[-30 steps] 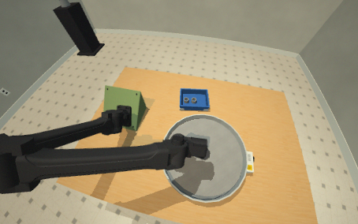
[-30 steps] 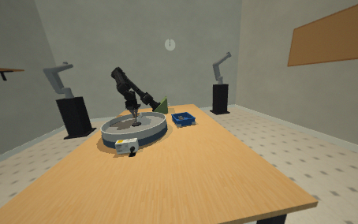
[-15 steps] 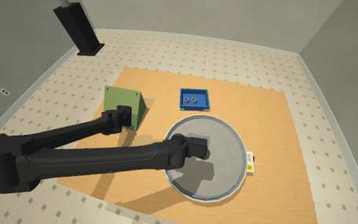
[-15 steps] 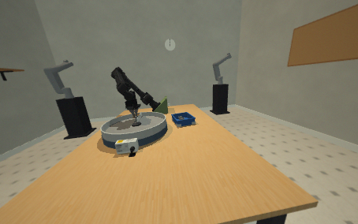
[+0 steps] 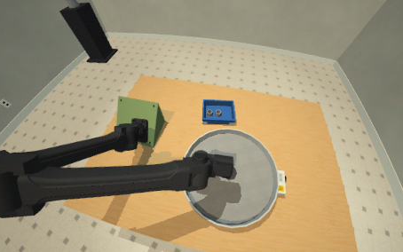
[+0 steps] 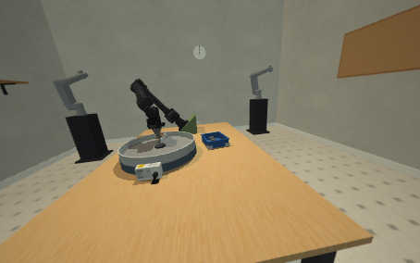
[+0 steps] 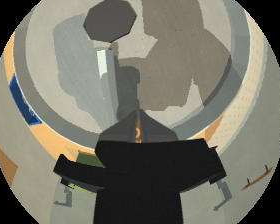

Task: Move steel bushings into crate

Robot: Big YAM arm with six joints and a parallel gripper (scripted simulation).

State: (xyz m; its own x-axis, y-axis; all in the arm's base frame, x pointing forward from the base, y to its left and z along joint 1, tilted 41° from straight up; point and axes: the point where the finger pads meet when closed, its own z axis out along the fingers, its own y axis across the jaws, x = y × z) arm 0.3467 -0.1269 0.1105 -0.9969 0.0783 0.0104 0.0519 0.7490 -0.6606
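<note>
The blue crate lies 5 cm ahead of my hand, 38 cm to the left of it and 6 cm below it. Round my hand: grey turntable (13 cm ahead, 3 cm to the left, 3 cm below).
</note>
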